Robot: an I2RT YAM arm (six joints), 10 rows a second.
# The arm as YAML. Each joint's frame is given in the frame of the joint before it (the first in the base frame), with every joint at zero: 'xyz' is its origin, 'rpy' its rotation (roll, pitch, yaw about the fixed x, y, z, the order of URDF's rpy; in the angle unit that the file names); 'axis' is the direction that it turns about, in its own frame. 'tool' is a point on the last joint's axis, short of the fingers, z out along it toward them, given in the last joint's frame.
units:
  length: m
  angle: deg
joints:
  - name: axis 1
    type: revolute
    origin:
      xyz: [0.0, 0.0, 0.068]
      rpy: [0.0, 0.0, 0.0]
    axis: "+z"
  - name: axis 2
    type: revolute
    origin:
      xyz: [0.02, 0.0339, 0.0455]
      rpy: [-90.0, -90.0, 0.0]
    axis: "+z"
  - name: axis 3
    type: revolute
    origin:
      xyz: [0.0, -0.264, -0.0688]
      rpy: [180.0, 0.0, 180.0]
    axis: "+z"
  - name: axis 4
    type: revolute
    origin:
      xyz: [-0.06, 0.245, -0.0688]
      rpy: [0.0, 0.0, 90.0]
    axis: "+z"
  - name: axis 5
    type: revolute
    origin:
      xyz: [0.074, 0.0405, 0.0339]
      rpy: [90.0, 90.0, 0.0]
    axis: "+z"
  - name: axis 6
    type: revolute
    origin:
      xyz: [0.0, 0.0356, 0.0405]
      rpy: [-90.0, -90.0, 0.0]
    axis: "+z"
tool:
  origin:
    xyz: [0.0, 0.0, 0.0]
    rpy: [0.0, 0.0, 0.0]
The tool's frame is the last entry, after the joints.
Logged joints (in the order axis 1, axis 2, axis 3, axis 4, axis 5, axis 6), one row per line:
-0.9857, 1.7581, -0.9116, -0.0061, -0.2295, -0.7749
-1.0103, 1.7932, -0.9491, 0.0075, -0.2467, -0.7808
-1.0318, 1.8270, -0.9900, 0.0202, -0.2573, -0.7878
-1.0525, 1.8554, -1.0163, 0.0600, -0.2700, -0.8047
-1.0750, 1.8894, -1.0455, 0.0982, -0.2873, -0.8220
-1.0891, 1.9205, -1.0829, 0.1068, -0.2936, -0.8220
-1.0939, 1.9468, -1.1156, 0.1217, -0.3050, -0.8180
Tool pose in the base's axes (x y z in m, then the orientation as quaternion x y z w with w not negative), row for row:
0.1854, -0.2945, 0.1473, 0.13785, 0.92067, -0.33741, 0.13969
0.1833, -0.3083, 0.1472, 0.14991, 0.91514, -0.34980, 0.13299
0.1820, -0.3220, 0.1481, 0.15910, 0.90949, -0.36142, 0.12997
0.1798, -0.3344, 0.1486, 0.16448, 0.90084, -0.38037, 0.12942
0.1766, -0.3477, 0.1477, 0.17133, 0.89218, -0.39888, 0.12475
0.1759, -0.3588, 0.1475, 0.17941, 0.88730, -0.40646, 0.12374
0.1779, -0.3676, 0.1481, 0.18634, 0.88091, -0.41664, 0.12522
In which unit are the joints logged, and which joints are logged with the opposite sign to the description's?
The joints are logged in radians. Opposite sign: axis 3, axis 5.
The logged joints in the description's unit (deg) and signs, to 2 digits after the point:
-56.48, 100.73, 52.23, -0.35, 13.15, -44.40
-57.89, 102.74, 54.38, 0.43, 14.13, -44.74
-59.12, 104.68, 56.72, 1.16, 14.74, -45.14
-60.30, 106.31, 58.23, 3.44, 15.47, -46.11
-61.59, 108.25, 59.90, 5.63, 16.46, -47.10
-62.40, 110.04, 62.05, 6.12, 16.82, -47.10
-62.68, 111.54, 63.92, 6.97, 17.48, -46.87

